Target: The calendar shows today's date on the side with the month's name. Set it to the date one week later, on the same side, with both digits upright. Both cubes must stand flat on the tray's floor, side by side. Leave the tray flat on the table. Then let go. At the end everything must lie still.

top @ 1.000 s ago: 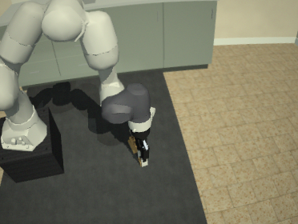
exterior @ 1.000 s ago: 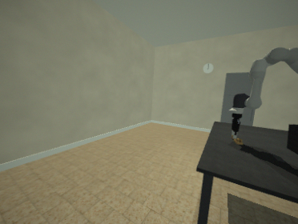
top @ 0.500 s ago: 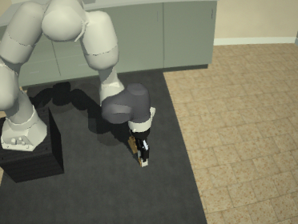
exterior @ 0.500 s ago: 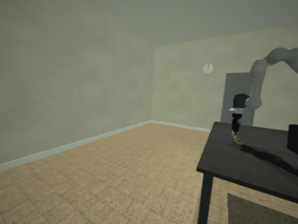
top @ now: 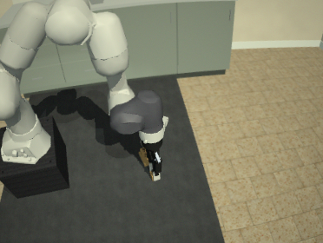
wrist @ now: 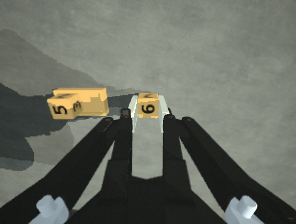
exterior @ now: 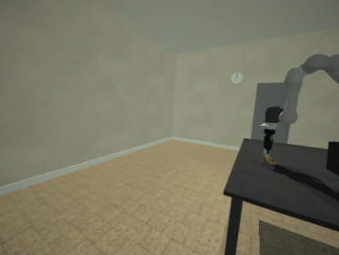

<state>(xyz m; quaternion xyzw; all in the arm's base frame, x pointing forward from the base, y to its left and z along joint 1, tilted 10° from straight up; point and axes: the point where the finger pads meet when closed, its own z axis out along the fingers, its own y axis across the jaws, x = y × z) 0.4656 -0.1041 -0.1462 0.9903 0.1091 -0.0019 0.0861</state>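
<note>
Right now my hand is 30 mm above the orange calendar cube. From my hand the other things lie so: orange calendar tray (110 mm to the left, 30 mm below, 20 mm behind).
</note>
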